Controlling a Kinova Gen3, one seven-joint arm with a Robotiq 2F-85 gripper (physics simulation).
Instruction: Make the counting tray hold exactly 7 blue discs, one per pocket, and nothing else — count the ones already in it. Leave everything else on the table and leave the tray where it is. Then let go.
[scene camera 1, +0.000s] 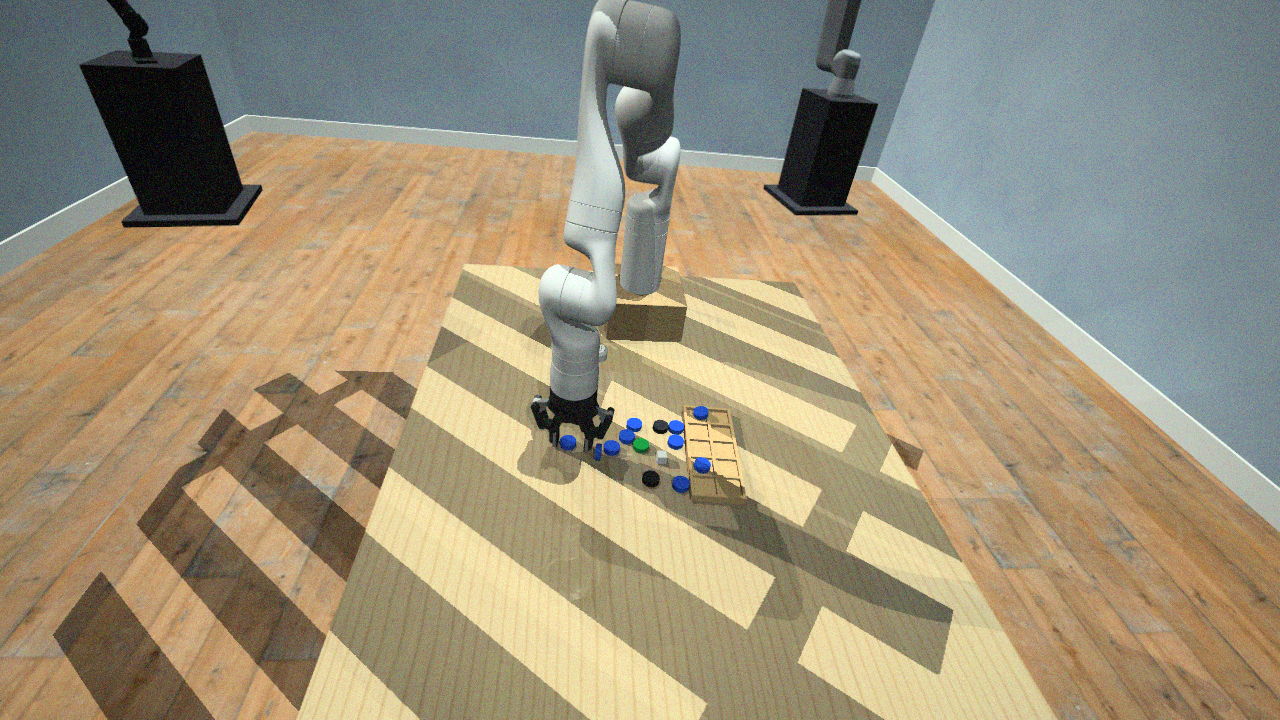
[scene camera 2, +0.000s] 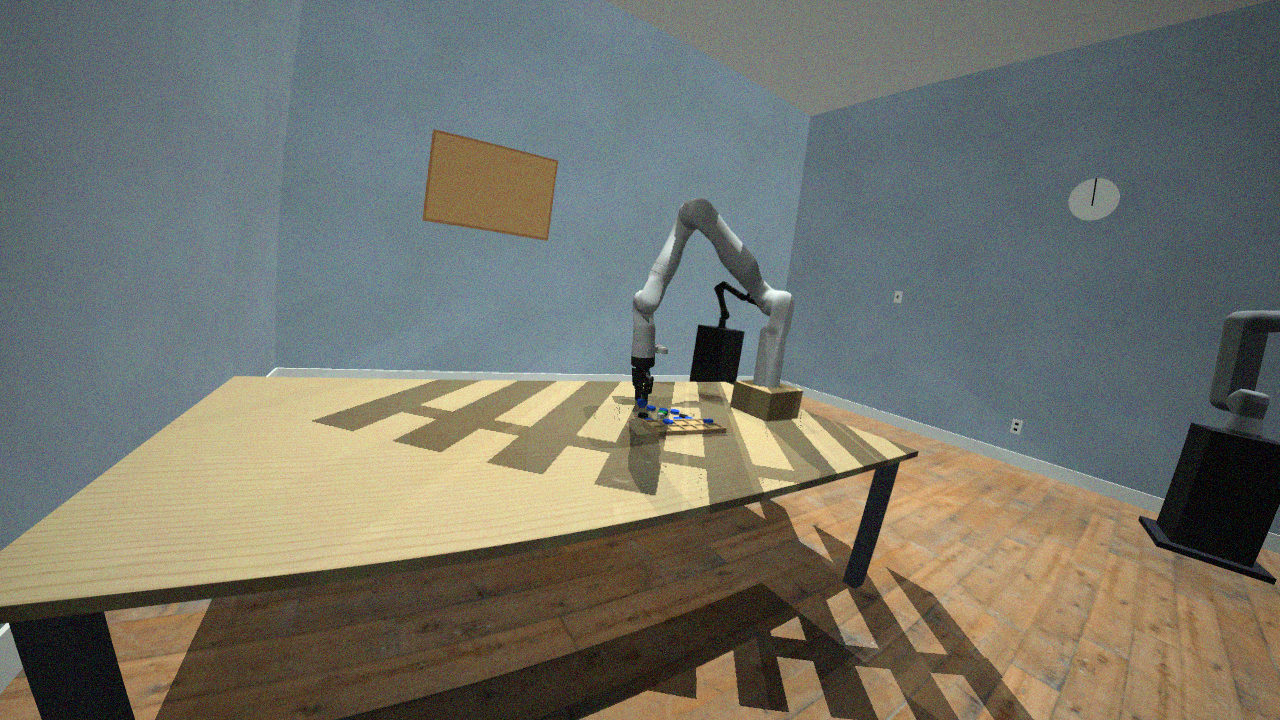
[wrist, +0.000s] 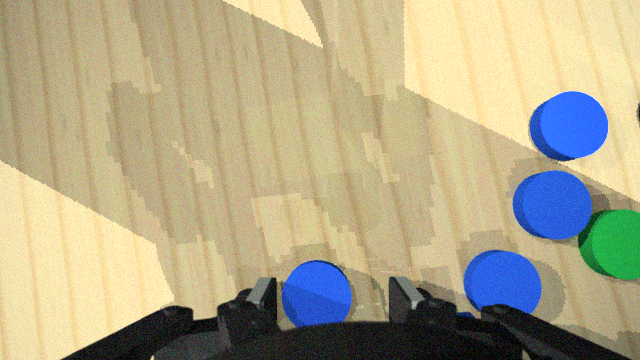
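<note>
My gripper (scene camera 1: 572, 445) (scene camera 2: 642, 399) (wrist: 332, 300) is open and points down low over the table. A flat blue disc (scene camera 1: 567, 442) (wrist: 316, 294) lies between the spread fingers, nearer the left finger in the wrist view, and is not gripped. The wooden counting tray (scene camera 1: 718, 499) (scene camera 2: 693, 431) is right of the gripper in scene camera 1. One blue disc (scene camera 1: 700, 412) sits in its far part and another blue disc (scene camera 1: 702, 464) in its near part. Between gripper and tray lie several loose blue discs, including one disc (scene camera 1: 611, 447) (wrist: 504, 282) just right of the fingers.
A blue disc (scene camera 1: 597, 452) stands on edge close by the right finger. A green disc (scene camera 1: 640, 445) (wrist: 620, 245), black discs (scene camera 1: 660, 426) (scene camera 1: 650, 478) and a pale cube (scene camera 1: 662, 457) lie before the tray. Blue discs (scene camera 1: 675, 427) (scene camera 1: 675, 441) (scene camera 1: 681, 484) lie close to the tray's left side.
</note>
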